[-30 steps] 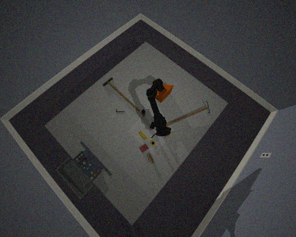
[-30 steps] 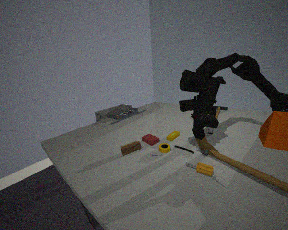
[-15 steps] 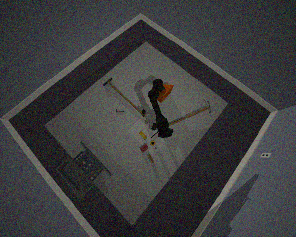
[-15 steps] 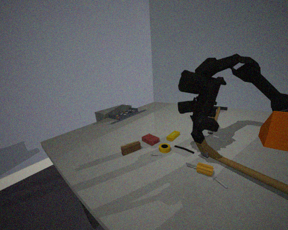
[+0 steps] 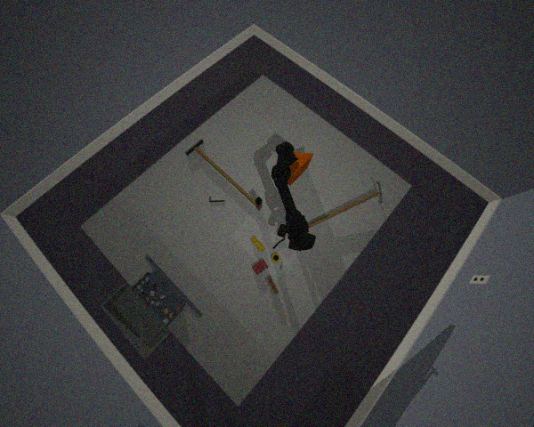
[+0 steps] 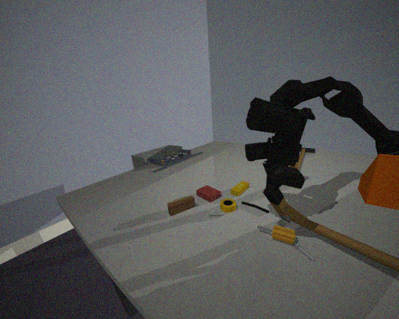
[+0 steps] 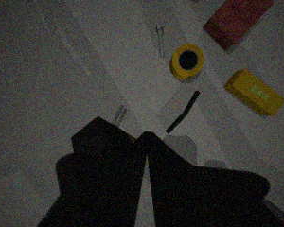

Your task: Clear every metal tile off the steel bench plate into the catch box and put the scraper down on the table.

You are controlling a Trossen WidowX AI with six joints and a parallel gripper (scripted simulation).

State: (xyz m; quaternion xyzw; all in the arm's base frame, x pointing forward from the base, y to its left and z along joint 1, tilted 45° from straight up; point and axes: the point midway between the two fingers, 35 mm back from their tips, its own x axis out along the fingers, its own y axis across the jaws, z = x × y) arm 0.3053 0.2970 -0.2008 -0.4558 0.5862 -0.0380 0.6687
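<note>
The long scraper lies 3 cm ahead of my gripper tip, 56 cm to the right of it and 2 cm below it. Also, from my gripper tip: black strip 5 cm ahead, 5 cm to the right, 8 cm below; yellow-handled tool 5 cm behind, 4 cm to the left, 7 cm below; yellow tape roll 12 cm ahead, 8 cm below.
</note>
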